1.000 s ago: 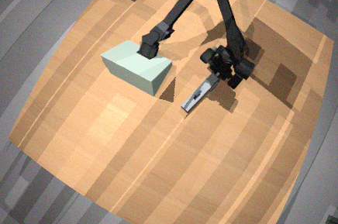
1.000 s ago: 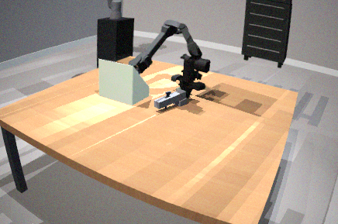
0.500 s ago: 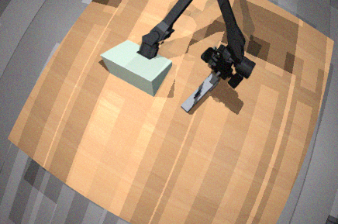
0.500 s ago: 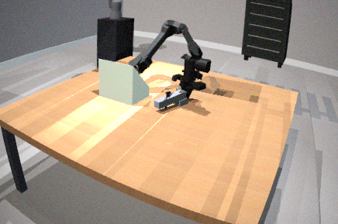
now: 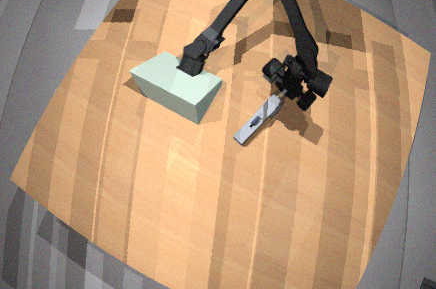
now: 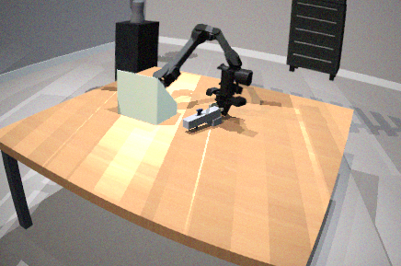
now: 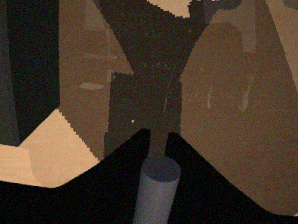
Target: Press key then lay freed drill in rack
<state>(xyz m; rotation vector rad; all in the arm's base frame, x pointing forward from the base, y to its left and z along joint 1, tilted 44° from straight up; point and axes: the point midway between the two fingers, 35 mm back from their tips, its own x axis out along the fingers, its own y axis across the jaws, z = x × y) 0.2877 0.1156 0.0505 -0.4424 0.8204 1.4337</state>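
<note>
Right now the drill is 10 mm behind my gripper tip, 50 mm to the right of it and 30 mm above it. From my gripper tip the other things lie so: grey rack 60 mm behind, 50 mm to the left; dark blue key 40 mm behind, 150 mm to the right, 30 mm above.
</note>
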